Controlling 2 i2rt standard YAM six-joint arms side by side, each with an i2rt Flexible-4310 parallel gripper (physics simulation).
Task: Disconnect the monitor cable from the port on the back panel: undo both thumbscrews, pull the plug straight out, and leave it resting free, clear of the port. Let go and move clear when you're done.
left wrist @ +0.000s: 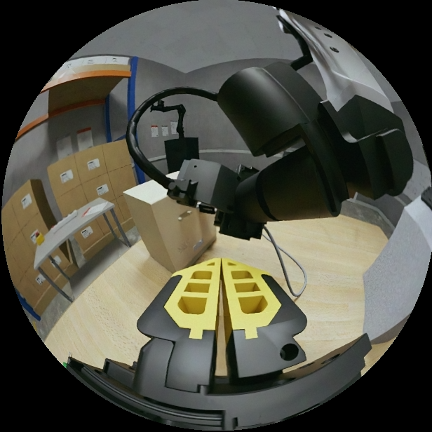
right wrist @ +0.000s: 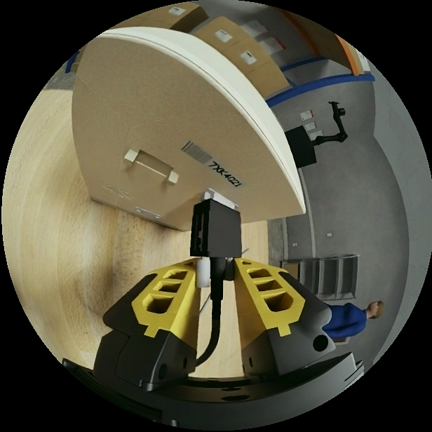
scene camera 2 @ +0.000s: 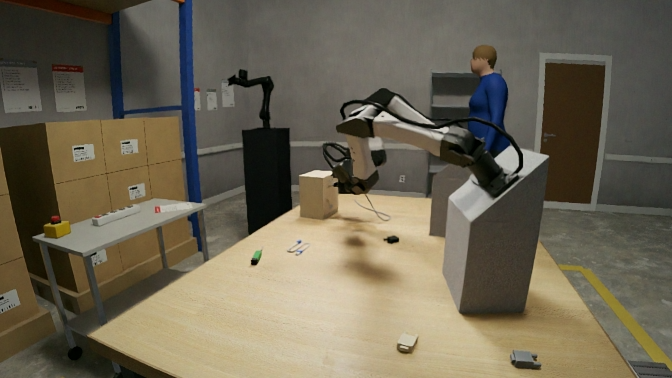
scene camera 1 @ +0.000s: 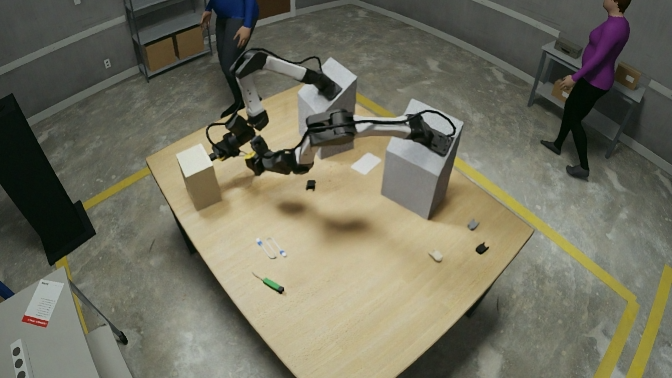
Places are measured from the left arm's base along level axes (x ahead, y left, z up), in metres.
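Where they show: left gripper, fingertip midpoint: [scene camera 1: 244,157]; left arm's base at its link origin: [scene camera 2: 492,179] [scene camera 1: 425,135]; right arm's base at its link origin: [scene camera 1: 325,84].
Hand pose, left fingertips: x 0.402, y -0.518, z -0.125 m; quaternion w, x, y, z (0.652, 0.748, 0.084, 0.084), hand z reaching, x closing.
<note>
Things, the pixels of their centre, and the offset from my left fingertips. Level surfaces: height alone.
- beige box at the middle of its body: [scene camera 1: 199,176] [scene camera 2: 320,194] 0.151 m right, 0.141 m ahead, 0.083 m down
- small black connector at the middle of its body: [scene camera 2: 392,239] [scene camera 1: 310,185] 0.173 m left, 0.178 m back, 0.170 m down
- blue-ended looped lead at the middle of its body: [scene camera 1: 270,247] [scene camera 2: 299,246] 0.265 m left, 0.145 m ahead, 0.173 m down
- green screwdriver at the middle of its body: [scene camera 1: 266,281] [scene camera 2: 258,254] 0.357 m left, 0.261 m ahead, 0.169 m down
- table at its surface level: 0.178 m down
The beige box [scene camera 1: 202,182] [scene camera 2: 311,197] [left wrist: 159,227] [right wrist: 140,110] carries the port [right wrist: 221,198] on its panel. The black cable plug [right wrist: 220,230] is at the port, its thumbscrews, one white [right wrist: 203,274] and one dark, on either side of the cable [left wrist: 298,294] [scene camera 2: 384,218]. How deep the plug sits is hidden. My right gripper [right wrist: 217,262] is rolled relative to the panel, with its fingertips drawn in against the thumbscrews, shut on the plug. My left gripper [left wrist: 220,262] [scene camera 1: 248,156] is shut and empty, above the table away from the box.
The two arms are close together near the box. A small black connector [scene camera 1: 311,185] [scene camera 2: 392,239], a blue-ended looped lead [scene camera 1: 270,248] and a green screwdriver [scene camera 1: 273,285] [scene camera 2: 256,257] lie on the table [scene camera 1: 345,300]. Loose adapters, one beige [scene camera 1: 436,256], lie farther off.
</note>
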